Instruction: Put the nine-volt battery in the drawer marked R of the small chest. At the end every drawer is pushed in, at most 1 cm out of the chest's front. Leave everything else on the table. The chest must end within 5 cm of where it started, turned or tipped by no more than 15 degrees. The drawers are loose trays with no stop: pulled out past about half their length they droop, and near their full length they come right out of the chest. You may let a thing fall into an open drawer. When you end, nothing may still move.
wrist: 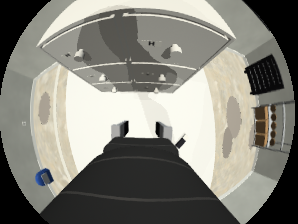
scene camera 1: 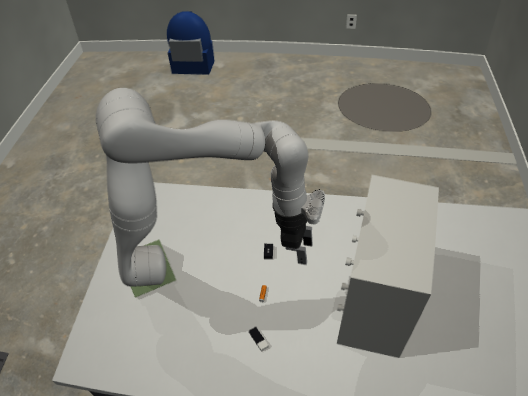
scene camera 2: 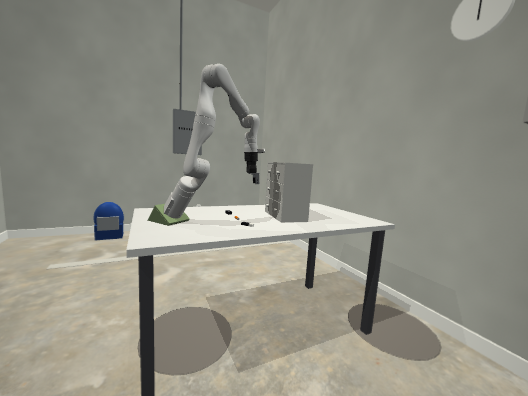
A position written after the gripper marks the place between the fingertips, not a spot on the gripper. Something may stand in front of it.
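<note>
Gripper (scene camera 1: 305,253), (wrist: 142,126). Small chest (scene camera 1: 391,280), (scene camera 2: 297,182).
</note>
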